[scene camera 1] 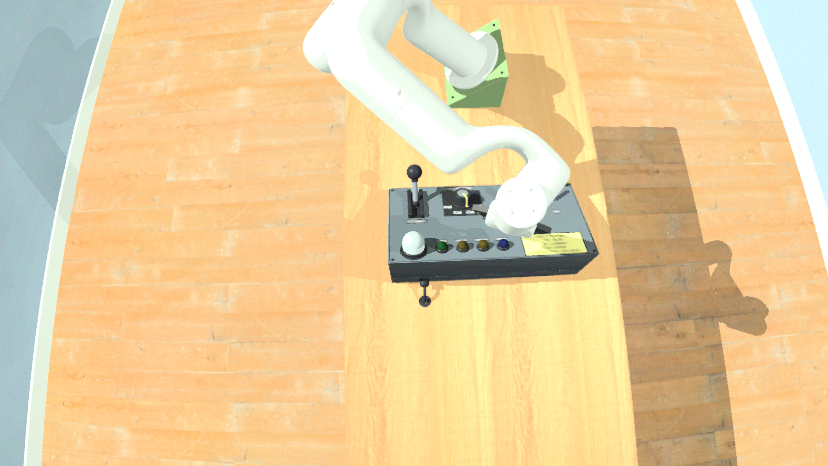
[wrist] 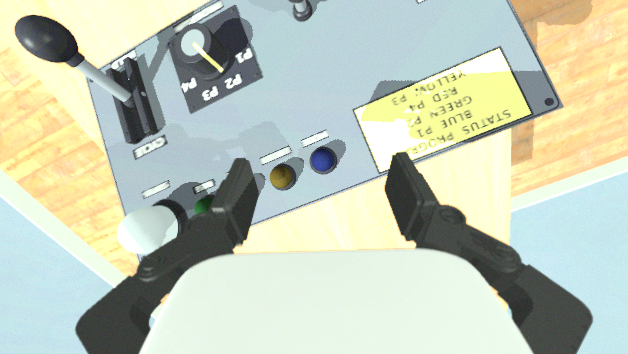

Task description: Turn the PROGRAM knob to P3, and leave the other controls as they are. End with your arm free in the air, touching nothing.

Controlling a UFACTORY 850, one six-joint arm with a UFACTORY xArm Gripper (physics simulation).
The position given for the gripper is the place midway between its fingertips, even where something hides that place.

In view: the gripper (wrist: 320,173) and a ball-topped lever (wrist: 43,37).
